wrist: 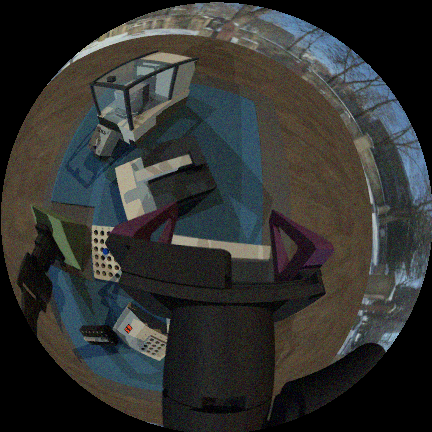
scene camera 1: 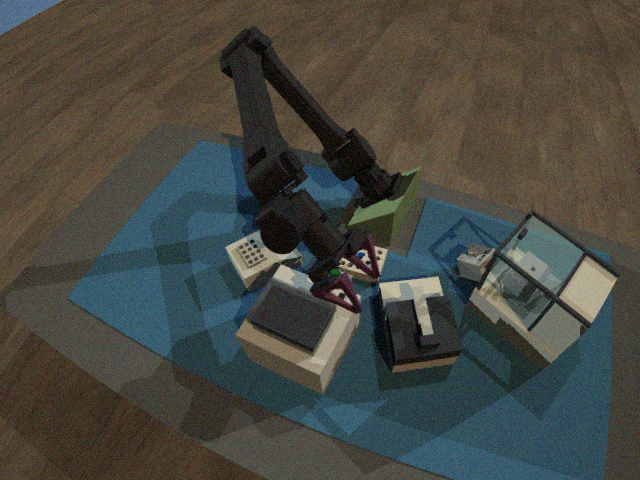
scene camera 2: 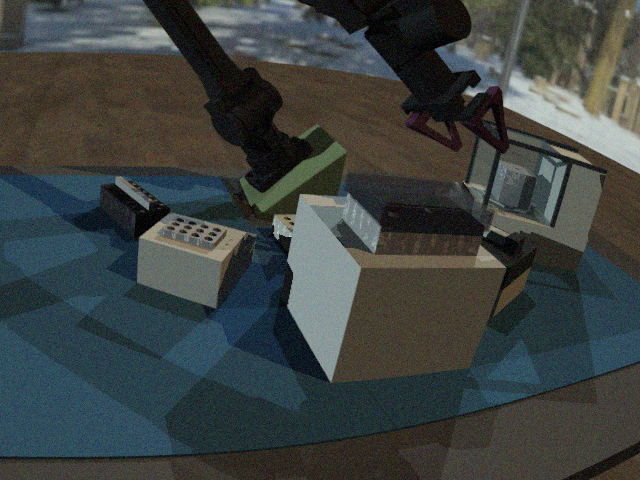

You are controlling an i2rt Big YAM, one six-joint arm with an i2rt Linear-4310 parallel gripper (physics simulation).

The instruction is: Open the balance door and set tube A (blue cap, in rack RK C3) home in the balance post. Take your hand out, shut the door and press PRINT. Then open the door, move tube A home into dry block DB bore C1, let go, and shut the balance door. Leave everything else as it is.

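Seen in the pictures: gripper, fingertip midpoint: (wrist: 224, 209) (scene camera 1: 368, 294) (scene camera 2: 481, 149); arm's base, link origin: (wrist: 49, 240) (scene camera 1: 382, 192) (scene camera 2: 280, 166).
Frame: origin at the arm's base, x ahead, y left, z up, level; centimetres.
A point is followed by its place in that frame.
Note:
Tube A shows as a blue cap (scene camera 1: 360, 254) {x 21.2, y 1.2, z 0.0 cm} (wrist: 105, 251) {x 21.5, y 1.1, z 0.0 cm} in the beige holed rack (scene camera 1: 383, 254) {x 17.6, y 5.8, z -2.4 cm} (wrist: 93, 235) {x 16.6, y 3.9, z -2.5 cm}. My gripper (scene camera 1: 368, 294) {x 40.4, y 9.0, z 17.4 cm} (scene camera 2: 480, 149) {x 40.4, y 9.0, z 17.4 cm} (wrist: 224, 209) {x 40.4, y 9.0, z 17.4 cm} is open and empty, held high; in the scene camera 1 view its fingers cover part of the rack. The balance (scene camera 1: 589, 291) {x 24.0, y 50.7, z 15.0 cm} (scene camera 2: 584, 206) {x 31.4, y 47.9, z 7.7 cm} (wrist: 186, 77) {x 31.5, y 48.1, z 8.3 cm} is a dark-framed glass box with a grey block inside; I cannot tell how its door stands. A small box with a panel (scene camera 1: 471, 264) {x 15.8, y 26.9, z 1.5 cm} (wrist: 104, 142) {x 15.2, y 26.1, z 1.1 cm} stands beside it. The dry block (scene camera 1: 248, 276) {x 36.6, y -20.3, z 0.7 cm} (scene camera 2: 192, 230) {x 30.8, y -22.9, z 1.5 cm} (wrist: 152, 345) {x 30.7, y -22.3, z 1.2 cm} has a holed top and, in the wrist view, a red display.
A large beige box with a dark lid (scene camera 1: 294, 310) {x 46.1, y -2.6, z 13.6 cm} (scene camera 2: 413, 315) {x 53.4, y -5.4, z 2.7 cm} stands below the gripper. A black device with a pale T-shaped top (scene camera 1: 392, 315) {x 35.2, y 13.2, z 2.6 cm} (wrist: 200, 182) {x 40.8, y 17.2, z 2.6 cm} stands between it and the balance. A green wedge (scene camera 1: 392, 211) {x 11.4, y 5.5, z 6.5 cm} (scene camera 2: 310, 175) {x 10.8, y 1.0, z 2.2 cm} (wrist: 65, 240) {x 10.8, y 1.9, z 3.1 cm} is beyond the rack. A dark strip rack (scene camera 2: 118, 206) {x 13.0, y -30.9, z -2.8 cm} (wrist: 98, 335) {x 12.8, y -26.4, z -1.8 cm} stands near the dry block.

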